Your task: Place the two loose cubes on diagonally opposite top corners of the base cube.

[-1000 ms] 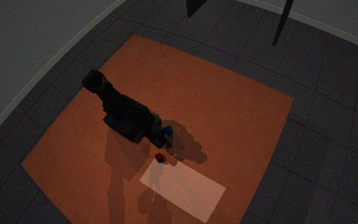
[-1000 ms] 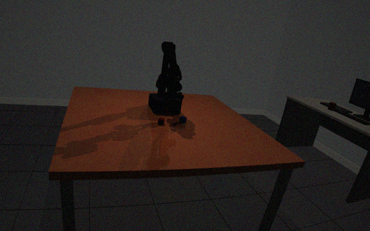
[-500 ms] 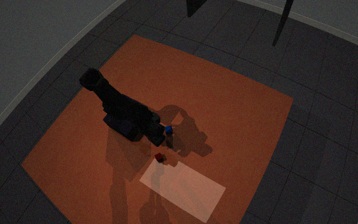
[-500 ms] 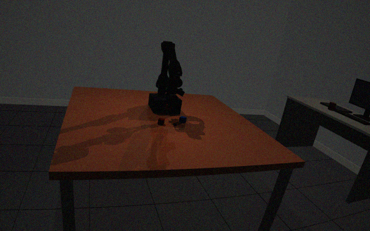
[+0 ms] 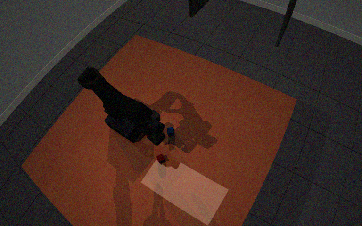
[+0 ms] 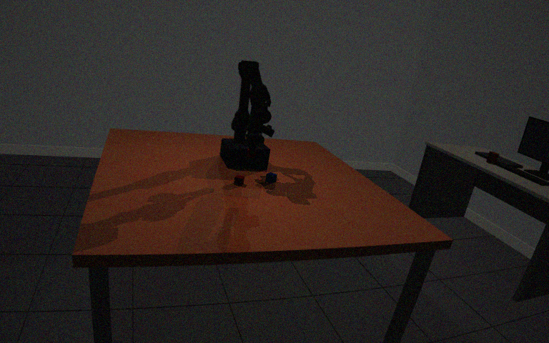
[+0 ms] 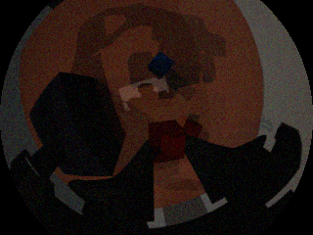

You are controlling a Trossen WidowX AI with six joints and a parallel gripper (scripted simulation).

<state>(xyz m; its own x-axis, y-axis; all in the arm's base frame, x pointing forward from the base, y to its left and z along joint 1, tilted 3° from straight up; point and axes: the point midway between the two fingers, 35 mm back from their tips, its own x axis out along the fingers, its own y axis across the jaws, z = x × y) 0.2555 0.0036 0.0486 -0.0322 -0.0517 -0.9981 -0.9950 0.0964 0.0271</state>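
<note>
My gripper tip is now 30 mm short of the blue base cube, 100 mm to the right of it and 100 mm above it.
</note>
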